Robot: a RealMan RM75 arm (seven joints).
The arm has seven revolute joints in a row. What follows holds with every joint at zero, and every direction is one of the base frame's. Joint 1 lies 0.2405 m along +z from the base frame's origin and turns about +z. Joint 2 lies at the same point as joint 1 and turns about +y. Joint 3 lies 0.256 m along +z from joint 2 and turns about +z. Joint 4 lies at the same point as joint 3 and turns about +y. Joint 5 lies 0.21 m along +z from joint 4 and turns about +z. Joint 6 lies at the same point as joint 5 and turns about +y. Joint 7 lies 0.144 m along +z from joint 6 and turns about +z. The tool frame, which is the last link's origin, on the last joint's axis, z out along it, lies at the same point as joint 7; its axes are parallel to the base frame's.
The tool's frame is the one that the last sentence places.
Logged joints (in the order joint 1, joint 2, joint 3, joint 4, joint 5, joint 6, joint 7), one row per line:
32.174, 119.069, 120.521, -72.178, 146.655, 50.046, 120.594
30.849, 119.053, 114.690, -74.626, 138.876, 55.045, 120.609
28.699, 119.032, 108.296, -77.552, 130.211, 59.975, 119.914
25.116, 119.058, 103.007, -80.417, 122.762, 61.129, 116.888
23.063, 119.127, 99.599, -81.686, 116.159, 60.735, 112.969
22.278, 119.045, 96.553, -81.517, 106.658, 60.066, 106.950
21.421, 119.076, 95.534, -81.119, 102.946, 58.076, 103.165
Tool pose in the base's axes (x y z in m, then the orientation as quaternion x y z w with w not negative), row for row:
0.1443, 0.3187, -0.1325, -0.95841, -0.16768, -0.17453, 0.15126
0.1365, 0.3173, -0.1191, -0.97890, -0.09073, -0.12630, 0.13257
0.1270, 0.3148, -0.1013, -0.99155, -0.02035, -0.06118, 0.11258
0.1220, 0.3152, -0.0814, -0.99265, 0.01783, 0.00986, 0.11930
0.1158, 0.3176, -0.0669, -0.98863, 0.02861, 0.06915, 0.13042
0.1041, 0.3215, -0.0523, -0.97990, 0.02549, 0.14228, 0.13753
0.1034, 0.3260, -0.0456, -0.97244, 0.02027, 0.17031, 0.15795
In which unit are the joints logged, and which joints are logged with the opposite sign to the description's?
The joints are logged in degrees. Opposite sign: joint 3, joint 5, joint 6.
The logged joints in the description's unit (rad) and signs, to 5 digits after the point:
0.56154, 2.07815, -2.10349, -1.25974, -2.55961, -0.87347, 2.10476
0.53842, 2.07787, -2.00172, -1.30247, -2.42384, -0.96072, 2.10502
0.50089, 2.07750, -1.89012, -1.35354, -2.27261, -1.04676, 2.09289
0.43836, 2.07795, -1.79781, -1.40354, -2.14260, -1.06690, 2.04008
0.40253, 2.07916, -1.73833, -1.42569, -2.02736, -1.06003, 1.97168
0.38882, 2.07773, -1.68517, -1.42274, -1.86153, -1.04835, 1.86663
0.37387, 2.07827, -1.66738, -1.41579, -1.79675, -1.01362, 1.80057

